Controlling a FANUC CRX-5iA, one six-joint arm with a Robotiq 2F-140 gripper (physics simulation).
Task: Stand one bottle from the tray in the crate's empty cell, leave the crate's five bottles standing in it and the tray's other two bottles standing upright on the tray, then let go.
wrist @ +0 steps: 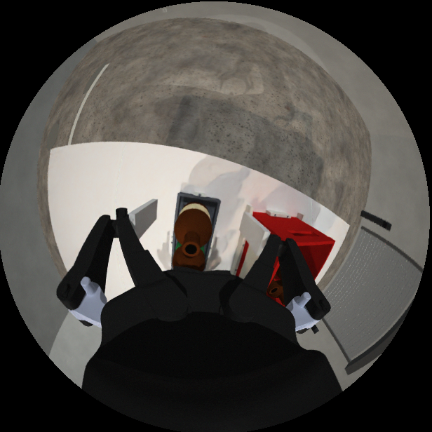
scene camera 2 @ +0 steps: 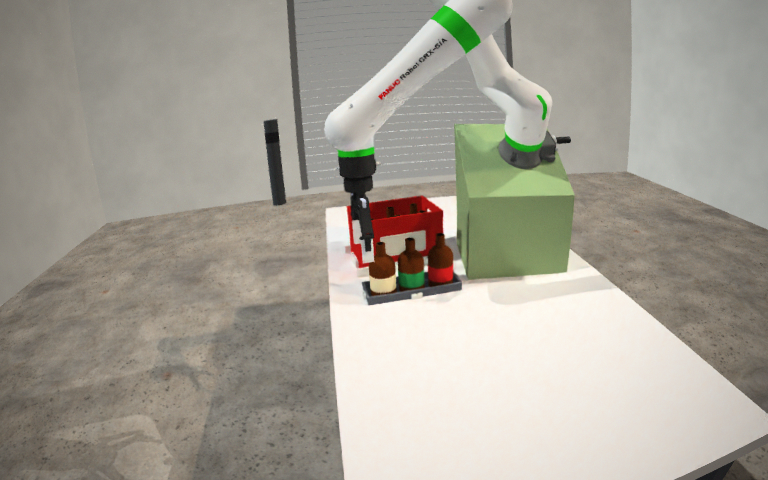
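Where they show: gripper, fingertip midpoint: (scene camera 2: 363, 252); arm's base, origin of the base link: (scene camera 2: 520, 153).
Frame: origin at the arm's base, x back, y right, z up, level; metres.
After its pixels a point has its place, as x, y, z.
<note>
Three brown bottles stand upright on the dark tray (scene camera 2: 390, 297) @[-0.462, -0.218, -0.342] (wrist: 215, 215): a cream-label bottle (scene camera 2: 382, 274) @[-0.479, -0.208, -0.273] (wrist: 192, 225), a green-label bottle (scene camera 2: 411, 272) @[-0.398, -0.197, -0.281] (wrist: 189, 260) and a red-label bottle (scene camera 2: 440, 268) @[-0.313, -0.182, -0.285]. The red crate (scene camera 2: 434, 218) @[-0.292, 0.011, -0.204] (wrist: 280, 222) stands behind the tray; some bottle necks (scene camera 2: 390, 212) @[-0.422, 0.113, -0.207] show inside it, and one bottle (wrist: 275, 290) shows in the wrist view. Its empty cell is hidden. My gripper (scene camera 2: 367, 244) @[-0.524, -0.172, -0.218] (wrist: 199, 214) is open and empty, pointing down. Its fingertips are near the height of the cream-label bottle's neck; in the wrist view the pads lie either side of that bottle.
The white table (scene camera 2: 481, 362) @[-0.287, -0.536, -0.357] (wrist: 100, 185) carries the tray and crate, both near its left edge in the scene view. A green pedestal (scene camera 2: 518, 234) @[-0.064, -0.151, -0.217] bears the arm to the right of them. A dark post (scene camera 2: 274, 164) (wrist: 376, 220) stands beyond the table.
</note>
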